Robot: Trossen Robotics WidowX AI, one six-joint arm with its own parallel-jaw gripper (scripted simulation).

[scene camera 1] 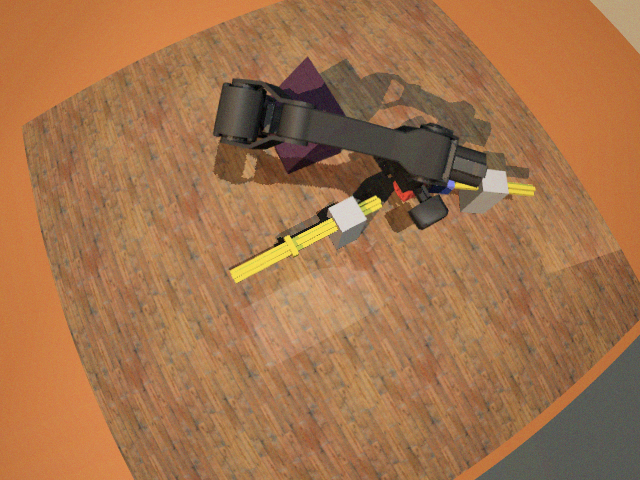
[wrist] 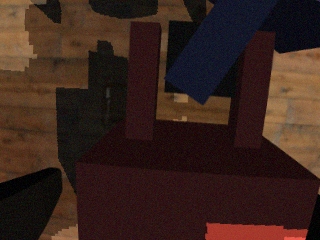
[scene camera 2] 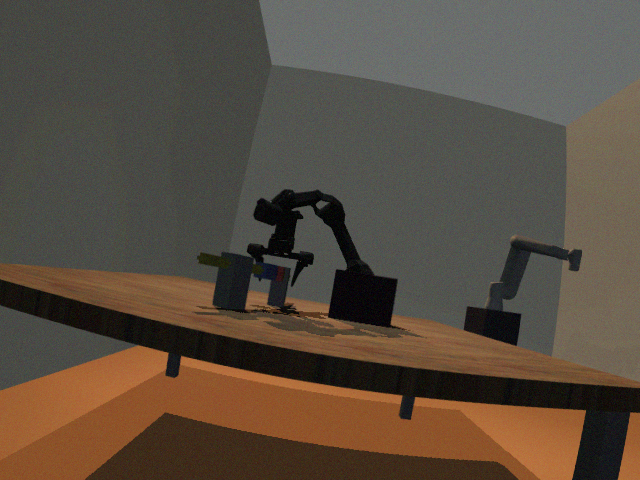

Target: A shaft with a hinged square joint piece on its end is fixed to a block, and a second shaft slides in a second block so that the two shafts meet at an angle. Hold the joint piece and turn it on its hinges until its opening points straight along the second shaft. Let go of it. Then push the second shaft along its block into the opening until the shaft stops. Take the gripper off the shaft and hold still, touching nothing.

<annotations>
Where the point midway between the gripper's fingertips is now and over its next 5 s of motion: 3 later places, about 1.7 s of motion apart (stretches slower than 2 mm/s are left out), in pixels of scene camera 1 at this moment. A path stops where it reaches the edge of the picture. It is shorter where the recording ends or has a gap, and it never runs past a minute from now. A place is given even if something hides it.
My gripper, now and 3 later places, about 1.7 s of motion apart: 399, 193; 420, 160; 388, 186; 246, 260
</annotations>
